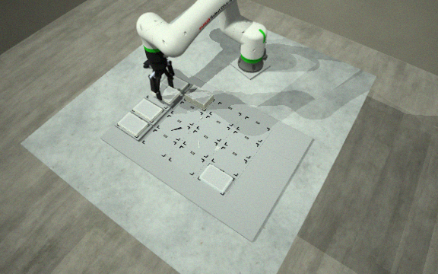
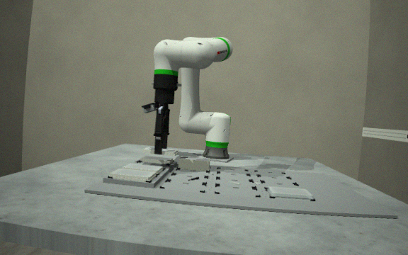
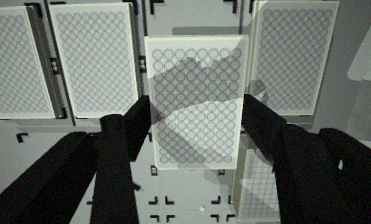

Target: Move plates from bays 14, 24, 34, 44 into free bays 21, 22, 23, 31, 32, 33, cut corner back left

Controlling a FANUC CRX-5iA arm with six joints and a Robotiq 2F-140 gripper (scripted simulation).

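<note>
Right now the sealed deep-well block is 13 cm to the left of my hand, 11 cm behind it and 8 cm below it. Round my hand: plate: 46 cm to the left, 21 cm ahead, 9 cm below; then white tip: 29 cm to the left, 11 cm ahead, 9 cm below; then thin black stick: 15 cm to the left, 11 cm ahead, 9 cm below.
</note>
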